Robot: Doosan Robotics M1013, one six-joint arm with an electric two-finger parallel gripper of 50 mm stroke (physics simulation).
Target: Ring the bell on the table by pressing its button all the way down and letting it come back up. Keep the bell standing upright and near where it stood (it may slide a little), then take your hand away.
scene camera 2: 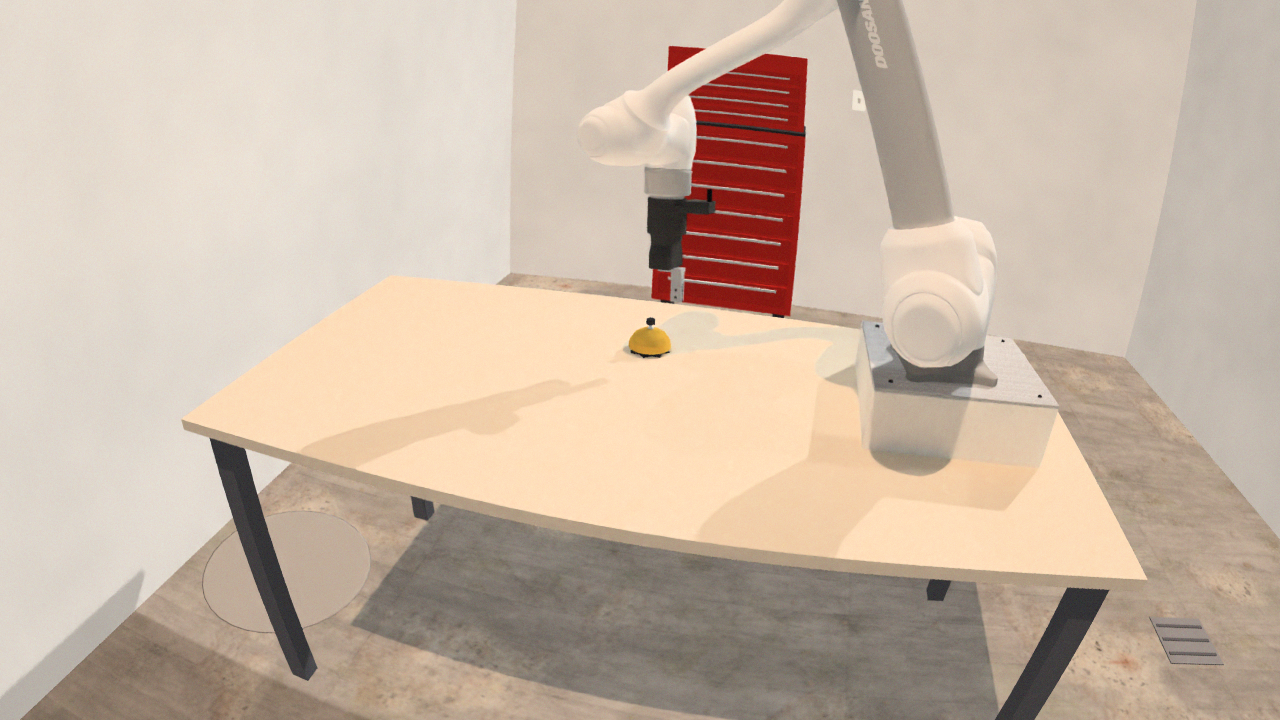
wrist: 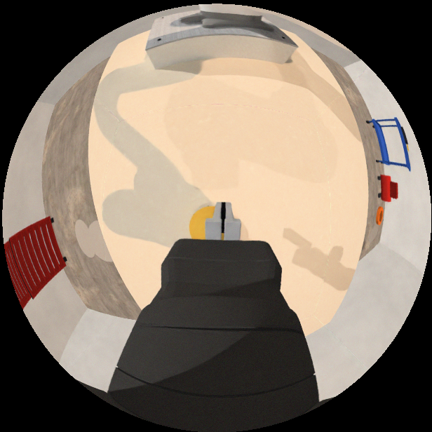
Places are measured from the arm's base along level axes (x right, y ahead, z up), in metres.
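Pixels of known places: gripper, between the fingertips: point(scene camera 2: 676, 301).
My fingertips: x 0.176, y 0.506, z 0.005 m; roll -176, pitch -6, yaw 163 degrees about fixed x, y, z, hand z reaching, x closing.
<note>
Behind a point stands the place of what it marks.
A yellow dome bell point(scene camera 2: 649, 341) @(x 0.169, y 0.554, z -0.081 m) stands upright on the wooden table point(scene camera 2: 501, 394) @(x -0.049, y 0.792, z -0.113 m) point(wrist: 280, 130). Its black button point(scene camera 2: 650, 321) @(x 0.194, y 0.556, z -0.049 m) is up on top of the dome in the scene view. My gripper point(scene camera 2: 676, 301) @(x 0.176, y 0.506, z 0.005 m) point(wrist: 223, 211) is shut and empty, pointing down. In the scene view its fingertips are above and slightly right of the button, apart from it. In the wrist view the bell point(wrist: 200, 223) shows partly behind the fingers, its left part visible; the fingers hide the rest, and the button does not show there.
The arm's base block point(scene camera 2: 953, 429) @(x -0.141, y 0.001, z -0.056 m) point(wrist: 220, 52) stands at the table's right end in the scene view. A red drawer cabinet point(scene camera 2: 747, 179) point(wrist: 37, 260) stands beyond the table. A blue cart point(wrist: 381, 142) is off the table at the right of the wrist view.
</note>
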